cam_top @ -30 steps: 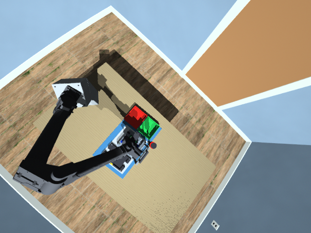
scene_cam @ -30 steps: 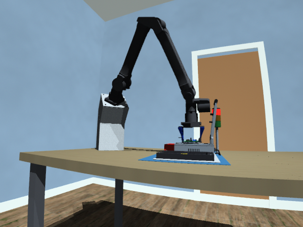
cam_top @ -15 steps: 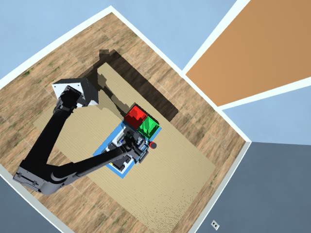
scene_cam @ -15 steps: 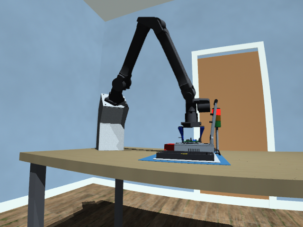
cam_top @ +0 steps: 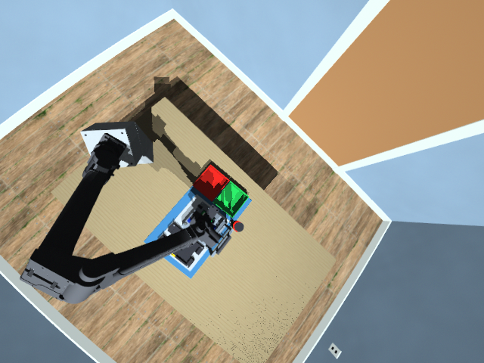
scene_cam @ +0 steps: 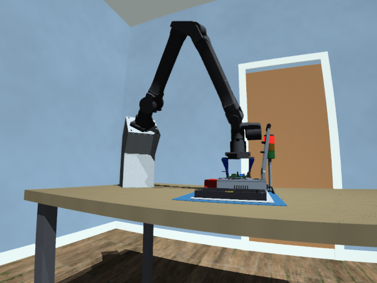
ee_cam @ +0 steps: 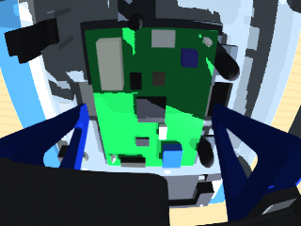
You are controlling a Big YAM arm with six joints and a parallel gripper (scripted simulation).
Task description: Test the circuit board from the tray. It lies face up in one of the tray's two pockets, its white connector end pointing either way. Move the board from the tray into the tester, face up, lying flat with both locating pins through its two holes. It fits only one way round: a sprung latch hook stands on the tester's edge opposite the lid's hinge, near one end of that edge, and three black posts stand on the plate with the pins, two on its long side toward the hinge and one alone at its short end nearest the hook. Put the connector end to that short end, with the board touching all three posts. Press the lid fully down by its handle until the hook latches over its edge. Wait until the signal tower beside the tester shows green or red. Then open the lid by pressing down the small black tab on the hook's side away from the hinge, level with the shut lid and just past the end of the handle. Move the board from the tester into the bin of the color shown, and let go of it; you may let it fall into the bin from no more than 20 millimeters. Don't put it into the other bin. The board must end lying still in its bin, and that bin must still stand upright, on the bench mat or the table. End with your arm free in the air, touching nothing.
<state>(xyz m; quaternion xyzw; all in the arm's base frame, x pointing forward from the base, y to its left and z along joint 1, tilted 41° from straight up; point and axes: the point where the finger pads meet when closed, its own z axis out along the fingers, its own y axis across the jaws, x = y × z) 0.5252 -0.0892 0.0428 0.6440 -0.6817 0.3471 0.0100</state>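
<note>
Now: the green circuit board right at my hand. From my hand the other things lie so: black latch hook 50 mm behind, 70 mm to the left, 10 mm above; then tester plate 10 mm ahead, 10 mm to the left, 10 mm below; then tester lid 110 mm ahead, 20 mm to the right, 110 mm above.
</note>
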